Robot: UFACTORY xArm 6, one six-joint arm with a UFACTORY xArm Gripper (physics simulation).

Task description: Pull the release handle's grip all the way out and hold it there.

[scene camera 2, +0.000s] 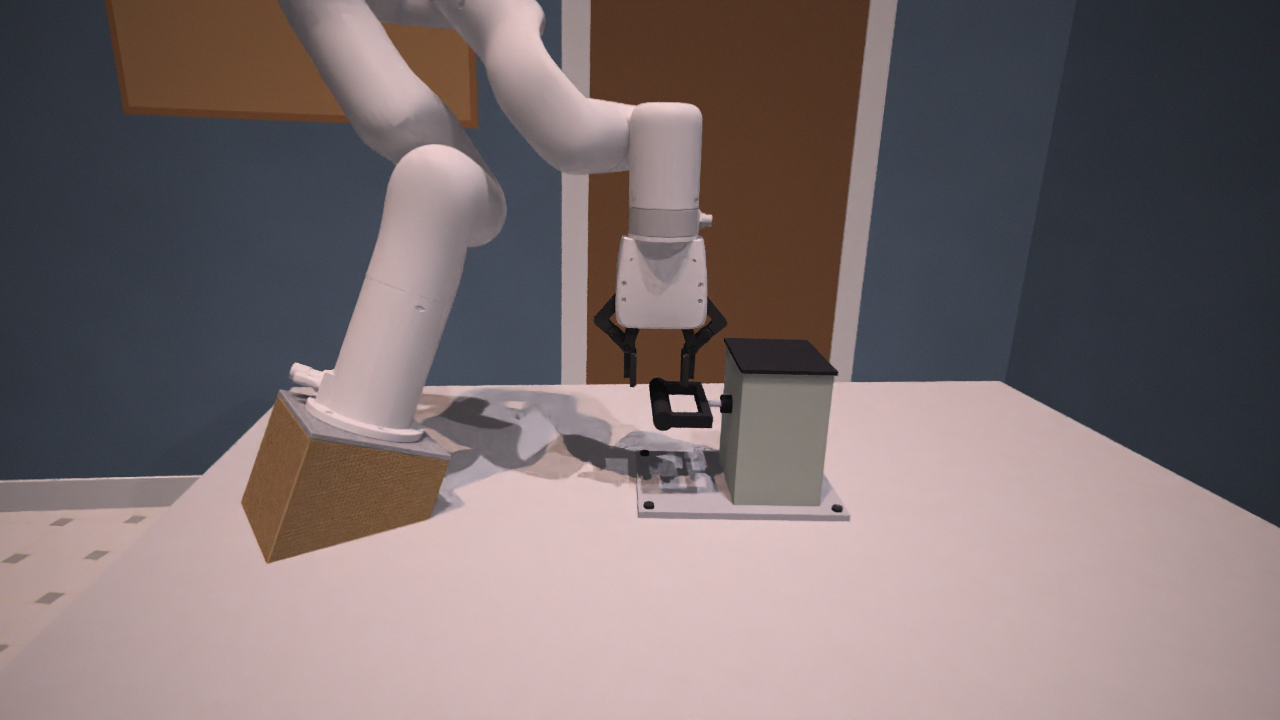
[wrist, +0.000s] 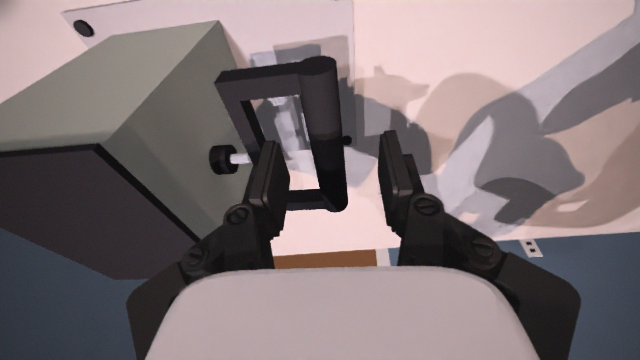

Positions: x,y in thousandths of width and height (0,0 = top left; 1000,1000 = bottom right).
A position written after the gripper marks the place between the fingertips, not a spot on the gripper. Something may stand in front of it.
Note:
In view: the gripper (scene camera 2: 514,534) and a base plate (wrist: 399,112).

